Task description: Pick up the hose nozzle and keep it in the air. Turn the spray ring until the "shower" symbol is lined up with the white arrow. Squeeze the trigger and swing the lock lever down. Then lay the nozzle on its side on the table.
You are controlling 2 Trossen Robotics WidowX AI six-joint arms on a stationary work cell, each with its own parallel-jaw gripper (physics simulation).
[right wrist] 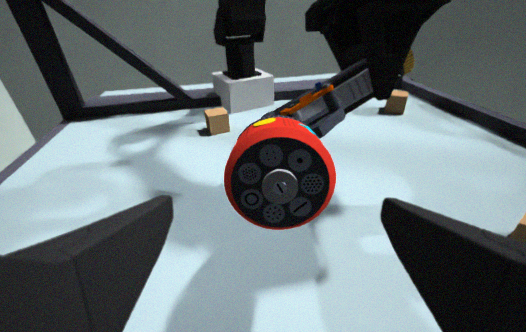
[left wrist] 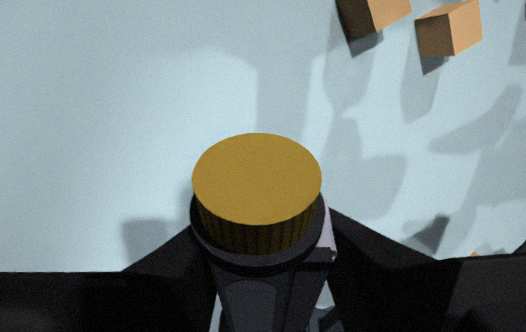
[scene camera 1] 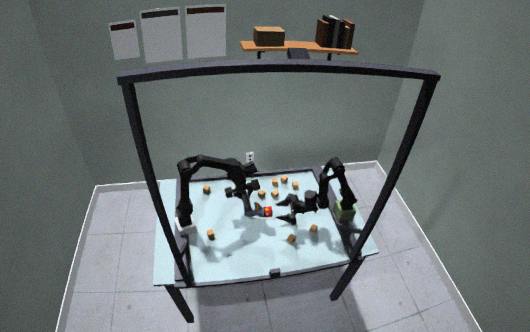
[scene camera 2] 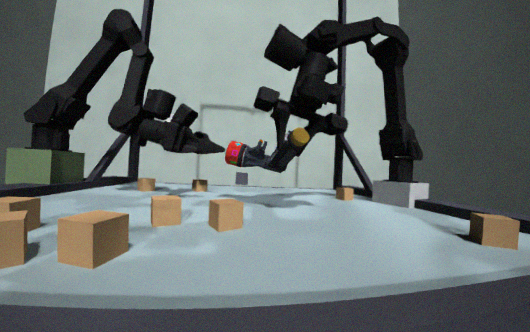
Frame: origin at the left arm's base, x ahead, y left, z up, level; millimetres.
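Where they show: left gripper, fingertip midpoint: (right wrist: pixel 369 98) (left wrist: pixel 268 215) (scene camera 1: pixel 246 198) (scene camera 2: pixel 288 153); right gripper, fingertip midpoint: (right wrist: pixel 277 206) (scene camera 1: pixel 275 211) (scene camera 2: pixel 220 149); left arm's base at its link origin: (right wrist: pixel 241 74) (scene camera 1: pixel 184 221) (scene camera 2: pixel 400 181); right arm's base at its link origin: (scene camera 1: pixel 346 205).
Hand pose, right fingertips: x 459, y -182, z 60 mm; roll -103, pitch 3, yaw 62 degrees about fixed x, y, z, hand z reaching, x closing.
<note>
Each offset is from my right fingertips to the centre of the thing. "*": to the spot under its first point. Level surfaces: height alone.
The hose nozzle @[* 102 mm back, 49 mm left, 10 mm down] (scene camera 1: pixel 254 212) (scene camera 2: pixel 256 159) (right wrist: pixel 345 100) is in the air, its brass-coloured cap @[* 99 mm back, 196 mm left, 18 mm up] (scene camera 2: pixel 300 137) (left wrist: pixel 256 180) at the handle end. My left gripper (scene camera 1: pixel 248 208) (scene camera 2: pixel 281 159) (left wrist: pixel 268 215) is shut on its handle. The red spray ring @[35 mm back, 21 mm left, 9 mm down] (scene camera 1: pixel 268 211) (scene camera 2: pixel 233 153) (right wrist: pixel 280 130) faces my right gripper (scene camera 1: pixel 280 210) (scene camera 2: pixel 222 149) (right wrist: pixel 277 206), which is open and just in front of it, a finger to each side in the right wrist view. Yellow and cyan marks show on the ring's top. An orange part @[* 72 mm back, 66 mm left, 14 mm up] (right wrist: pixel 307 100) sits on the body. The white arrow cannot be made out.
Several wooden cubes @[28 mm ahead, 136 mm right, 104 mm down] (scene camera 1: pixel 291 238) @[41 mm ahead, 229 mm left, 104 mm down] (scene camera 2: pixel 226 215) @[350 mm back, 83 mm left, 104 mm down] (right wrist: pixel 217 121) lie on the table @[121 mm down] (scene camera 1: pixel 225 260) (scene camera 2: pixel 350 260). Two cubes @[115 mm ahead, 193 mm left, 104 mm down] (left wrist: pixel 450 30) show at the top right of the left wrist view. A dark frame (scene camera 1: pixel 280 68) stands over the table.
</note>
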